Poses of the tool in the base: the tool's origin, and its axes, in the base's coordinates. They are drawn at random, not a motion.
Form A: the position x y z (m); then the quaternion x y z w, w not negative.
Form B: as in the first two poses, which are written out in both.
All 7 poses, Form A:
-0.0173, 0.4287, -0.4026, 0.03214, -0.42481, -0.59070, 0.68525
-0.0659, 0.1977, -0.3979, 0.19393, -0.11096, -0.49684, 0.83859
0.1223, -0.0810, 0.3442, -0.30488, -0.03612, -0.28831, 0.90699
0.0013, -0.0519, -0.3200, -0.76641, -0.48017, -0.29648, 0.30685
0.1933, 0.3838, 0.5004, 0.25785, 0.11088, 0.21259, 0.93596
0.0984, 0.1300, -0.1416, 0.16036, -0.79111, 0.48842, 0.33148
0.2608, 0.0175, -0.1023, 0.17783, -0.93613, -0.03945, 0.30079
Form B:
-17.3, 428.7, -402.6; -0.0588, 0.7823, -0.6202; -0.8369, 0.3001, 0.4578; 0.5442, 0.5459, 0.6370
-65.9, 197.7, -397.9; 0.4817, 0.7902, -0.3788; -0.8763, 0.4311, -0.2150; -0.0066, 0.4355, 0.9002
122.3, -81.0, 344.2; 0.8311, 0.5450, 0.1103; -0.5010, 0.6479, 0.5739; 0.2413, -0.5322, 0.8115
1.3, -51.9, -320.0; 0.3631, 0.9180, 0.1598; 0.5541, -0.3506, 0.7551; 0.7491, -0.1856, -0.6359
193.3, 383.8, 500.4; 0.8850, -0.3408, 0.3172; 0.4551, 0.7766, -0.4355; -0.0979, 0.5298, 0.8424
98.4, 130.0, -141.6; -0.7288, -0.5775, -0.3678; 0.0701, 0.4715, -0.8791; 0.6811, -0.6665, -0.3031
260.8, 17.5, -102.3; -0.7558, -0.3092, -0.5772; -0.3567, 0.9336, -0.0331; 0.5491, 0.1808, -0.8159

